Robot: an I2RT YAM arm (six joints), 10 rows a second.
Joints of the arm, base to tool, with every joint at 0 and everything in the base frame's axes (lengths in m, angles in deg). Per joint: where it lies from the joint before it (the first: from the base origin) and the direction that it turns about. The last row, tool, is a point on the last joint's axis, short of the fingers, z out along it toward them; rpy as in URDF.
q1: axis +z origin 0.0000 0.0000 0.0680
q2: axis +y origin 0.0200 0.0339 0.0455
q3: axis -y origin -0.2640 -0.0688 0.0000
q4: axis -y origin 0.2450 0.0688 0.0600
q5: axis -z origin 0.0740 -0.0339 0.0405
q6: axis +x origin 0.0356 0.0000 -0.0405
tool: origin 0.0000 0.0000 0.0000 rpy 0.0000 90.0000 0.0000
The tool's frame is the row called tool.
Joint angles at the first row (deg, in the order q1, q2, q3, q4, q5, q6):
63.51 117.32 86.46 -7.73 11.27 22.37
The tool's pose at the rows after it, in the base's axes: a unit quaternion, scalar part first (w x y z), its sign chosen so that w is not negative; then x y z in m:
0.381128, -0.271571, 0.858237, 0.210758, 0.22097, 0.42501, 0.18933
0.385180, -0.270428, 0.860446, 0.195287, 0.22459, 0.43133, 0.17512
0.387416, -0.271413, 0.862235, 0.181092, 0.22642, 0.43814, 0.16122
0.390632, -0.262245, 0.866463, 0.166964, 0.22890, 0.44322, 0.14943
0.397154, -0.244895, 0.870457, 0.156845, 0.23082, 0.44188, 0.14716
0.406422, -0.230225, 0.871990, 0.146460, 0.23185, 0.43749, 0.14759
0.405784, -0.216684, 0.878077, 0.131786, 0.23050, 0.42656, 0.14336
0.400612, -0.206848, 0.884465, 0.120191, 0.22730, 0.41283, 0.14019
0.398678, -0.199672, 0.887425, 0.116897, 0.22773, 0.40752, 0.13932
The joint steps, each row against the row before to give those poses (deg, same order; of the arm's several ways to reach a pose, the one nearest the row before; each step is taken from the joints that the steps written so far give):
0.00 3.78 2.16 0.59 1.99 -0.24
0.06 2.75 1.22 0.70 1.61 -0.35
0.26 2.74 1.40 0.42 1.45 -0.31
0.13 2.38 1.40 0.06 1.90 0.70
-0.13 0.26 -0.06 0.00 1.99 1.29
-0.19 -0.66 -1.10 0.44 2.01 0.75
-0.33 -1.44 -3.10 0.26 1.53 1.18
-0.35 -2.14 -3.91 0.18 0.76 1.11
-0.33 -0.70 -1.23 0.00 0.22 0.68

